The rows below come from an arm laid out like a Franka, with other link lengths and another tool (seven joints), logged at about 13 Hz.
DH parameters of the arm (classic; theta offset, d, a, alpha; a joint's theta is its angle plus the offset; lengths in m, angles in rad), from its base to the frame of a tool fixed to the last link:
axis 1: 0 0.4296 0 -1.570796
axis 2: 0 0 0 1.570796
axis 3: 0 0.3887 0.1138 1.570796
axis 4: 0 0 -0.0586 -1.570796
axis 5: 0 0.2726 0 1.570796
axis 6: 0 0 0.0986 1.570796
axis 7: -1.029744 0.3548 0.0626 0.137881
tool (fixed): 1.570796 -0.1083 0 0
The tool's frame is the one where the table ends.
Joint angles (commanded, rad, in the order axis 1, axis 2, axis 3, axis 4, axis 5, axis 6, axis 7), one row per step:
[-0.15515 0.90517 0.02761 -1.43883 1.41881 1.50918 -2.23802]
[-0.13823 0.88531 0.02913 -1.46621 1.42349 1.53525 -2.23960]
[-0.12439 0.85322 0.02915 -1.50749 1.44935 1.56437 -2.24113]
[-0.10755 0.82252 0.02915 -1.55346 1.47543 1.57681 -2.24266]
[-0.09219 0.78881 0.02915 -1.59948 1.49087 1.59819 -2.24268]
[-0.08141 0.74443 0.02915 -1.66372 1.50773 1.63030 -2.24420]
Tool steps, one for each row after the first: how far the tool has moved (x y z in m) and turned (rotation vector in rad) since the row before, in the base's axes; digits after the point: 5 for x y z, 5 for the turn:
[-0.00219 0.01097 0.00219 -0.01324 0.00426 -0.00319]
[-0.00004 0.00850 0.00899 -0.00200 0.00488 -0.02391]
[-0.00491 0.01102 0.00963 0.01010 0.01207 -0.00941]
[-0.00550 0.00943 0.00774 -0.00460 0.01136 -0.00957]
[-0.00703 0.00608 0.00738 -0.01193 0.01756 -0.02196]

